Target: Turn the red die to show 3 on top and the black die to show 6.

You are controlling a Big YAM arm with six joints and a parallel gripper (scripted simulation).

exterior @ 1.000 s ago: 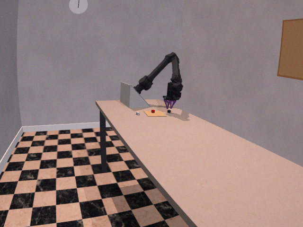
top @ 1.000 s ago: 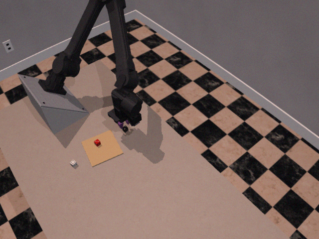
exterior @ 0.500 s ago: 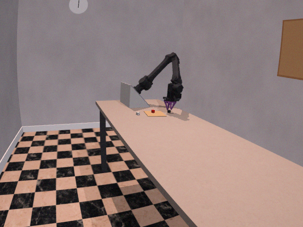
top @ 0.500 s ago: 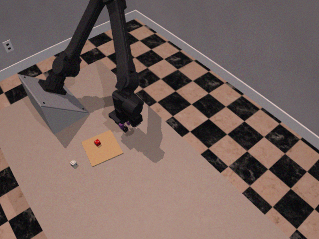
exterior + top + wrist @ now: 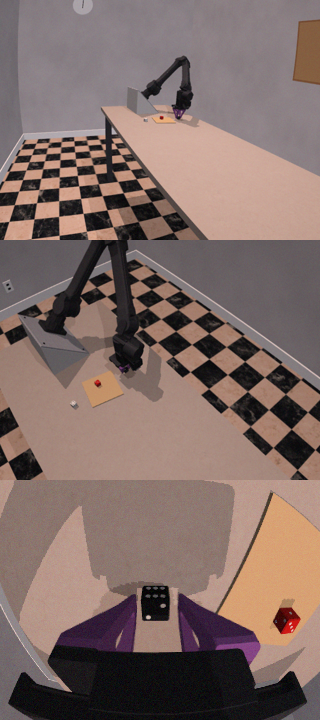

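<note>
Right now my hand is right at the black die. The rest, counted from my hand: orange mat (130 mm to the right, 10 mm below, 10 mm ahead); then white die (270 mm to the right, 10 mm ahead); then red die (130 mm to the right, 10 mm behind).
</note>
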